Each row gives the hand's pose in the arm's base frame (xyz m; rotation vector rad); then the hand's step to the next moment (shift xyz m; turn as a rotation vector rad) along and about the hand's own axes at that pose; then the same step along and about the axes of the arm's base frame.
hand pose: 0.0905 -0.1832 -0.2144 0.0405 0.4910 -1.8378
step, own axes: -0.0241 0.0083 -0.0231 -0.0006 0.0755 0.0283
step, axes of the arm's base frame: 0.0105 0.0280 -0.0171 0.0758 -0.0273 0.0025
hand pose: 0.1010 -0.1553 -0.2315 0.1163 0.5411 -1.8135
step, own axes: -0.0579 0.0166 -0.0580 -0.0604 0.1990 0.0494
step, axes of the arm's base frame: 0.0224 0.0719 -0.0364 0.2135 -0.0095 0.0047
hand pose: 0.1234 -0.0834 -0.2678 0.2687 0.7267 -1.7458
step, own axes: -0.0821 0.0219 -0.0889 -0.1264 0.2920 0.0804
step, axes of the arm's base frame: 0.0289 0.1148 -0.0331 0.3263 0.0112 0.0332
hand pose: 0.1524 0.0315 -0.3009 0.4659 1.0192 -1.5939
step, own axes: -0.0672 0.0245 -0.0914 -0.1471 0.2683 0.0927
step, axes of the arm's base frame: 0.0224 0.1136 -0.0083 0.3129 0.0133 0.0641
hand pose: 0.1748 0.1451 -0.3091 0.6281 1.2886 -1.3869
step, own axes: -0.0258 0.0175 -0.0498 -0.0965 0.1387 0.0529
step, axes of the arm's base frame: 0.0092 0.0579 0.0036 0.1687 0.0094 0.0529
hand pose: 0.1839 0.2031 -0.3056 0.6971 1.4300 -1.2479
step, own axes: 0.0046 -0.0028 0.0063 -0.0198 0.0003 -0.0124
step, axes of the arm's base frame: -0.0017 -0.0076 -0.0027 0.0014 0.0158 0.0172
